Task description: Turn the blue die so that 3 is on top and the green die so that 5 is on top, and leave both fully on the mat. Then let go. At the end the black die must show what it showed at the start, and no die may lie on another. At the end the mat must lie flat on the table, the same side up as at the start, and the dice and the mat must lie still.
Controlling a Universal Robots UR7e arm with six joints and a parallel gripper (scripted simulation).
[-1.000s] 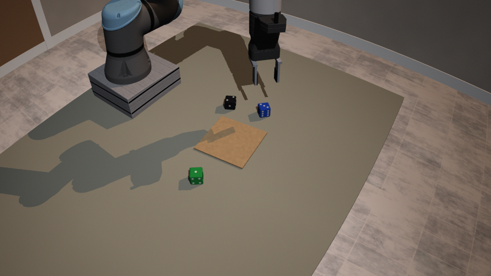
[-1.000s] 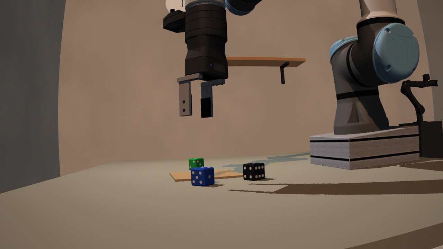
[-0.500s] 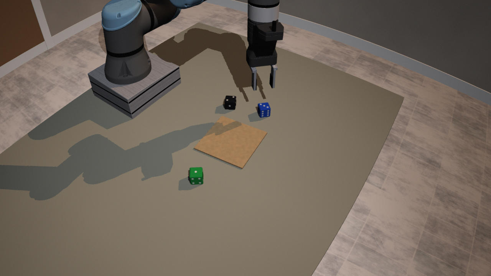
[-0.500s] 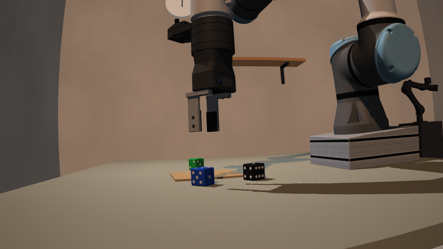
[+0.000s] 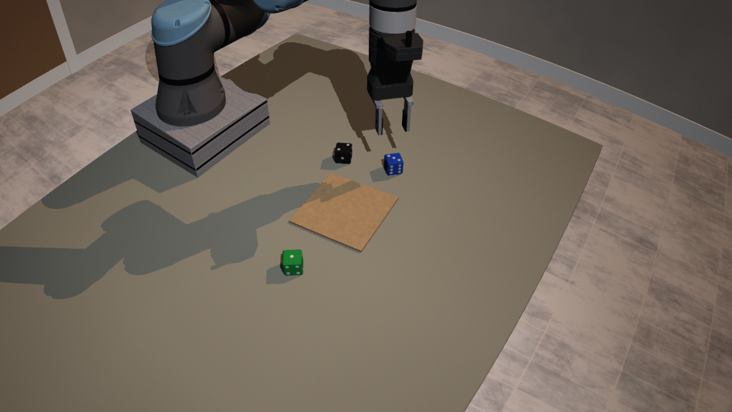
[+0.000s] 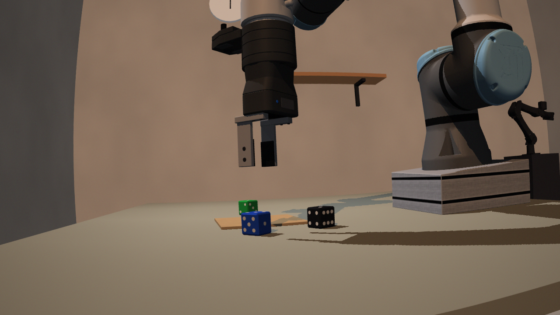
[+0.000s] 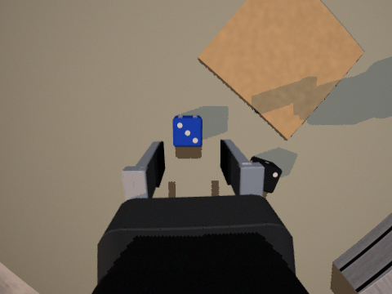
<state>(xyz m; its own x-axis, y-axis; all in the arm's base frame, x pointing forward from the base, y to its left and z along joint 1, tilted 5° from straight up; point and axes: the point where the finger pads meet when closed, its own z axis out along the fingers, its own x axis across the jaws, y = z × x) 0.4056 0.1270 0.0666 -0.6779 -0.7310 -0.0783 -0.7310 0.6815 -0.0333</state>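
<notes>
Right now the blue die is 9 cm below my hand and 1 cm ahead of it. Also, from my hand: green die: 29 cm to the right, 9 cm below; then brown mat: 14 cm to the right, 11 cm below, 1 cm behind; then black die: 9 cm below, 9 cm behind, 3 cm to the right.
</notes>
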